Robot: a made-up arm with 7 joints. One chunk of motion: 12 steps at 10 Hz.
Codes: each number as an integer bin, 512 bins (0 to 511) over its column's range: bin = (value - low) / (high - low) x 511, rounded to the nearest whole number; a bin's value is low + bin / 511 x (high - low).
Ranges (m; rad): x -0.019..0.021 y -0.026..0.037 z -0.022..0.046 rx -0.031..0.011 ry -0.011..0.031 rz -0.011..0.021
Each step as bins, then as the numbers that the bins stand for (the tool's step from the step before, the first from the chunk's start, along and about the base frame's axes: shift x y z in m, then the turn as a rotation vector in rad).
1 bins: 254 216 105 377 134 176
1 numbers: 0.00088 0.00063 -0.00803 -0.00001 0.00001 0.00002
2 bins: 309 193 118 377 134 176
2 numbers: 0.00519 -0.00221 -0.00630 -0.00001 0.00001 0.00002
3 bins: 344 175 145 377 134 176
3 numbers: 0.00793 -0.00442 -0.00270 -0.00001 0.00001 0.00002
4 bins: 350 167 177 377 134 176
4 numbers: 0.00840 -0.00541 0.00155 -0.00001 0.00001 0.00002
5 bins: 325 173 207 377 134 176
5 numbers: 0.00644 -0.00467 0.00555 -0.00001 0.00001 0.00002
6 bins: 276 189 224 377 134 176
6 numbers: 0.00260 -0.00270 0.00781 -0.00001 0.00001 0.00002
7 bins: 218 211 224 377 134 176
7 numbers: -0.00194 0.00001 0.00781 -0.00001 0.00001 0.00002
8 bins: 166 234 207 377 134 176
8 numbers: -0.00601 0.00285 0.00555 -0.00001 0.00001 0.00002
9 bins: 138 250 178 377 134 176
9 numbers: -0.00820 0.00482 0.00169 -0.00001 0.00001 0.00002
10 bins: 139 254 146 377 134 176
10 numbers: -0.00812 0.00532 -0.00257 -0.00001 0.00001 0.00002
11 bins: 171 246 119 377 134 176
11 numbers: -0.00561 0.00433 -0.00616 -0.00001 0.00001 0.00002
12 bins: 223 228 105 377 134 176
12 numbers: -0.00154 0.00211 -0.00803 -0.00001 0.00001 0.00002
